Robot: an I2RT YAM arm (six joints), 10 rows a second.
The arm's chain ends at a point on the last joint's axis. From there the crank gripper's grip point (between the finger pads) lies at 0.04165 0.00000 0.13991 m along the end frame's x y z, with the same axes.
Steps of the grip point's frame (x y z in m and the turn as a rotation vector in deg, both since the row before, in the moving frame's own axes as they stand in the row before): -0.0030, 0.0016, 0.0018, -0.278, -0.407, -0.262; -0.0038, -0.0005, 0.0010, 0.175, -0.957, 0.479; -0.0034, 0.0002, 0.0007, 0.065, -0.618, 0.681; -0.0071, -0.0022, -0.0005, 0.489, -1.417, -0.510; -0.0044, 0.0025, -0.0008, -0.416, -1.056, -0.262; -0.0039, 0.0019, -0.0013, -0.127, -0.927, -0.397; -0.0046, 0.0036, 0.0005, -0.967, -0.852, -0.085; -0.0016, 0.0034, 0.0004, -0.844, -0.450, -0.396; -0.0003, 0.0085, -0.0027, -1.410, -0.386, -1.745
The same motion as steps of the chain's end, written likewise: -0.0020, 0.0011, 0.0015, -0.278, -0.407, -0.262; -0.0015, -0.0004, 0.0003, 0.175, -0.957, 0.479; -0.0019, -0.0001, 0.0003, 0.065, -0.618, 0.681; -0.0036, -0.0006, -0.0015, 0.489, -1.417, -0.510; -0.0018, 0.0017, -0.0015, -0.416, -1.056, -0.262; -0.0016, 0.0019, -0.0020, -0.127, -0.927, -0.397; -0.0025, 0.0013, -0.0001, -0.967, -0.852, -0.085; -0.0005, 0.0016, 0.0001, -0.844, -0.450, -0.396; 0.0006, 0.0063, -0.0030, -1.410, -0.386, -1.745
